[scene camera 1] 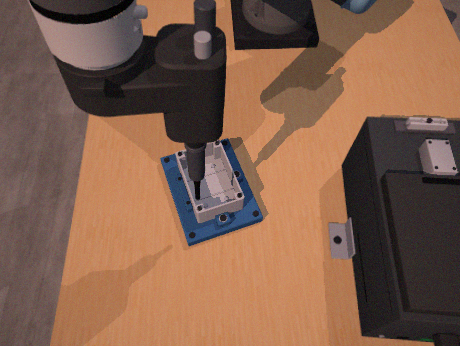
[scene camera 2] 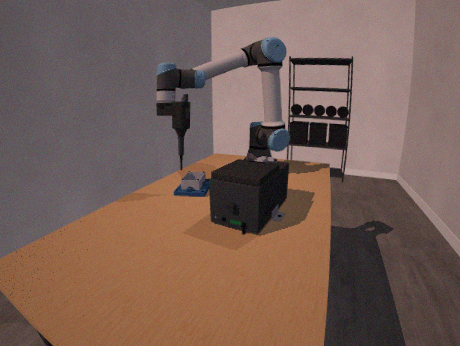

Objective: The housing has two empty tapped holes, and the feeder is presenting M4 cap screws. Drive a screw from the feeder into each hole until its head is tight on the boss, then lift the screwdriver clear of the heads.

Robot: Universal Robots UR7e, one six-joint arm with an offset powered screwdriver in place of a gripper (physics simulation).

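The housing, a small open white box, sits in a blue fixture plate on the table. Its corner bosses show dark round spots; I cannot tell heads from empty holes. My screwdriver is upright. In scene camera 2 its thin bit ends in the air above the housing's left side. In scene camera 1 the bit overlaps the near-left part of the housing, close to the near-left boss. Whether the tip carries a screw is too small to tell. The feeder appears as a large dark box.
A small white block and a pale strip are on the dark box's top. A metal bracket sticks out from its side. The robot's black base block stands farther back. A shelf rack stands by the wall.
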